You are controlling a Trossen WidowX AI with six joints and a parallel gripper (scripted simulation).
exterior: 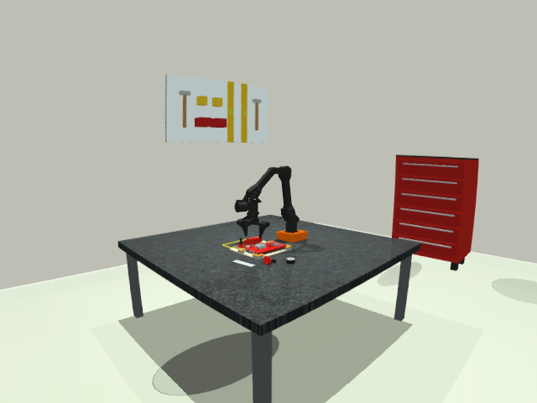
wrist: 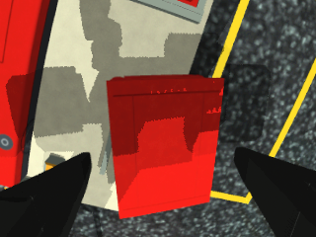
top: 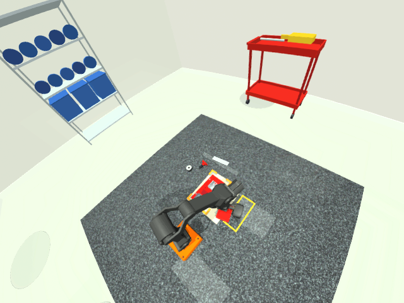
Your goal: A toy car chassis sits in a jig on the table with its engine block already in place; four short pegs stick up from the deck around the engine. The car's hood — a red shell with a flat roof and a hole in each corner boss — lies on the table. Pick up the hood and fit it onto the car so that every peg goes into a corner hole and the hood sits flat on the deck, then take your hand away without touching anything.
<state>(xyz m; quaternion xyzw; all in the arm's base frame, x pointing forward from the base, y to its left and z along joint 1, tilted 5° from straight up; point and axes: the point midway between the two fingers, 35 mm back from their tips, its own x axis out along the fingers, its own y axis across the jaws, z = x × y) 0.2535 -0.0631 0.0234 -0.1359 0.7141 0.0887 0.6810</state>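
Now: the red hood 2 cm below my gripper tip. The rest, counted from my gripper tip: grey engine block (15 cm to the left, 7 cm ahead, 1 cm below); cream jig (12 cm to the left, 5 cm ahead, 3 cm below).
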